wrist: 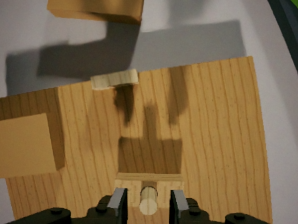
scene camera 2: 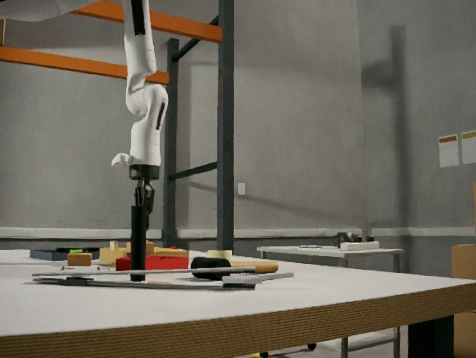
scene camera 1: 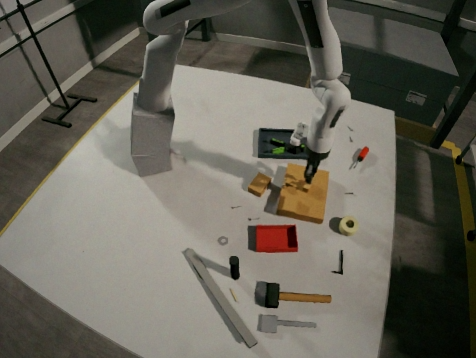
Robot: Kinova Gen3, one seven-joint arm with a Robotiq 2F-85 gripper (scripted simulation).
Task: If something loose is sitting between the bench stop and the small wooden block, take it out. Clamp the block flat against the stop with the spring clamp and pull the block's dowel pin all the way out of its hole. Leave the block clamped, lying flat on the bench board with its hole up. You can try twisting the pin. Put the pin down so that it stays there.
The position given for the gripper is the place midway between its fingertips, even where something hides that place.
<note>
In view: the gripper (scene camera 2: 143, 231), a wooden bench board (scene camera 1: 310, 207), a mallet (scene camera 1: 272, 298), a red tray (scene camera 1: 270, 238) and a long metal bar (scene camera 2: 69, 281).
The wooden bench board is seen too in the wrist view (wrist: 204, 121). The red tray also shows in scene camera 2 (scene camera 2: 165, 262). The long metal bar also shows in scene camera 1 (scene camera 1: 200, 268). The wrist view does not show the mallet: it is out of frame. The wrist view misses the red tray: it is out of frame.
</note>
